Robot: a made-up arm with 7 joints. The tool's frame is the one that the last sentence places. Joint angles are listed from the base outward.
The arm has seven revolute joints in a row. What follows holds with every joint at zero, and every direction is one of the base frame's. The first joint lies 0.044 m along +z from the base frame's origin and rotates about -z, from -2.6 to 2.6 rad. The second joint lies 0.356 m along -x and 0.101 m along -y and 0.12 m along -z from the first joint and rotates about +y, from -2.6 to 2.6 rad. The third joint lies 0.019 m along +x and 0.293 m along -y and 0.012 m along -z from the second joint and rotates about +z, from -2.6 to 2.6 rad. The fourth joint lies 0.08 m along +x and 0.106 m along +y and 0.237 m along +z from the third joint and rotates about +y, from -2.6 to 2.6 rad. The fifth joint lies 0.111 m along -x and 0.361 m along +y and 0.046 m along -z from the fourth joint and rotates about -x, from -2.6 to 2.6 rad. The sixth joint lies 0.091 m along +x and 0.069 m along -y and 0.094 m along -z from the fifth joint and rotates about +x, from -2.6 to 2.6 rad. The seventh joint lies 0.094 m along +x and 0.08 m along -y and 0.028 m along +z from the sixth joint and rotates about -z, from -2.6 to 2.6 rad. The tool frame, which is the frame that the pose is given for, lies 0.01 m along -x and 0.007 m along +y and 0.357 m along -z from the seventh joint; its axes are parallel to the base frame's.
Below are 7 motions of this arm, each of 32 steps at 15 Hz.
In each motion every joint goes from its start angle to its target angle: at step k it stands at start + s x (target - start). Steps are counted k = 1, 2, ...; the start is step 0. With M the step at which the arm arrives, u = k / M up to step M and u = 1 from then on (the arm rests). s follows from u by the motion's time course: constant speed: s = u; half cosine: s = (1 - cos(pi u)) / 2; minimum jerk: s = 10 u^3 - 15 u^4 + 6 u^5.
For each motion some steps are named. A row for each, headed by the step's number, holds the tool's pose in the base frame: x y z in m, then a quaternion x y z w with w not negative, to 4 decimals.
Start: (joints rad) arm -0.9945 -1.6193 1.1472 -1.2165 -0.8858 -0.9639 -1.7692
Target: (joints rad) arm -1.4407 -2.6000 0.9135 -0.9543 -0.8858 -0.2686 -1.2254
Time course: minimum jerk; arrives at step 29
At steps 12, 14, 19, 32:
12: -0.4451 -0.2159 -0.2085 0.3747 0.7576 -0.1501 0.5130
14: -0.4342 -0.2024 -0.2084 0.3567 0.7616 -0.1292 0.5254
19: -0.4159 -0.1767 -0.1881 0.3139 0.7719 -0.0843 0.5464
32: -0.4086 -0.1690 -0.1588 0.2817 0.7806 -0.0553 0.5552

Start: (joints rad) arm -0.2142 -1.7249 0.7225 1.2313 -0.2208 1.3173 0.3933
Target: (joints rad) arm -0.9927 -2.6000 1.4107 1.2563 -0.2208 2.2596 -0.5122
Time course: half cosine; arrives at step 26
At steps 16, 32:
16: 0.0054 -0.0655 -0.6479 0.4421 -0.1929 0.6603 0.5756
32: 0.1602 0.0037 -0.5597 0.4436 -0.2705 0.7983 0.3045

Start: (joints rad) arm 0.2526 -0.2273 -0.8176 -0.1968 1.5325 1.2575 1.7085
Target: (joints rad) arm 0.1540 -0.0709 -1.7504 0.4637 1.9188 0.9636 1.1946
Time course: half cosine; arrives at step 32
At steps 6, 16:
6: -0.1603 -0.3981 -0.0384 -0.0437 -0.1503 -0.9781 0.1370
16: -0.2661 -0.4382 -0.0241 -0.2329 0.0461 -0.9644 0.1165

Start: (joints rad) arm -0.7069 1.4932 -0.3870 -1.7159 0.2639 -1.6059 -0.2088
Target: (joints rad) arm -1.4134 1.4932 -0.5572 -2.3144 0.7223 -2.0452 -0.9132
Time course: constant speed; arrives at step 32
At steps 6, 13, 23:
6: 0.1419 -0.2568 -0.0849 -0.8762 -0.3276 0.0759 0.3453
13: 0.1054 -0.2313 -0.0600 -0.8884 -0.3604 0.0080 0.2843
23: 0.0434 -0.2335 -0.0682 -0.8796 -0.3840 -0.1160 0.2556

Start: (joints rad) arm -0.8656 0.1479 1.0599 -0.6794 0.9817 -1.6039 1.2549
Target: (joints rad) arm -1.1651 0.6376 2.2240 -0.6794 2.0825 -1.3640 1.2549
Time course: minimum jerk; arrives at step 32
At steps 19, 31, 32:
19: 0.3068 -0.6905 0.6024 0.3690 -0.8220 -0.1085 0.4200
31: 0.6103 -0.6389 0.5996 0.4705 -0.7344 -0.1380 0.4693
32: 0.6106 -0.6388 0.5995 0.4705 -0.7343 -0.1380 0.4693

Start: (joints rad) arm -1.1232 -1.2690 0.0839 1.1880 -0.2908 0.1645 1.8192
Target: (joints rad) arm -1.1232 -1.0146 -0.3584 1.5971 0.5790 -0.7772 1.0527
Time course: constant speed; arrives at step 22
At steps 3, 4, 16, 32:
3: -0.2096 -0.4109 -0.4052 0.0090 0.0926 -0.2870 0.9534
4: -0.1922 -0.4306 -0.3939 -0.0092 0.0637 -0.2748 0.9593
16: 0.0181 -0.6002 -0.1450 -0.2922 -0.2101 -0.0123 0.9329
32: 0.1260 -0.5902 0.0170 -0.4331 -0.2893 0.1705 0.8364

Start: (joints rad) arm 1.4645 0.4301 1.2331 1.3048 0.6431 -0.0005 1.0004
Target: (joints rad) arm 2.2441 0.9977 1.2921 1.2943 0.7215 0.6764 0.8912
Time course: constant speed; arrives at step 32
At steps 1, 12, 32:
1: -0.5794 0.4116 0.0532 -0.2718 0.5159 -0.1768 0.7929
12: -0.4708 0.5812 0.0956 -0.0495 0.6050 -0.2536 0.7531
32: -0.1561 0.7510 0.2168 0.3718 0.6170 -0.3251 0.6127

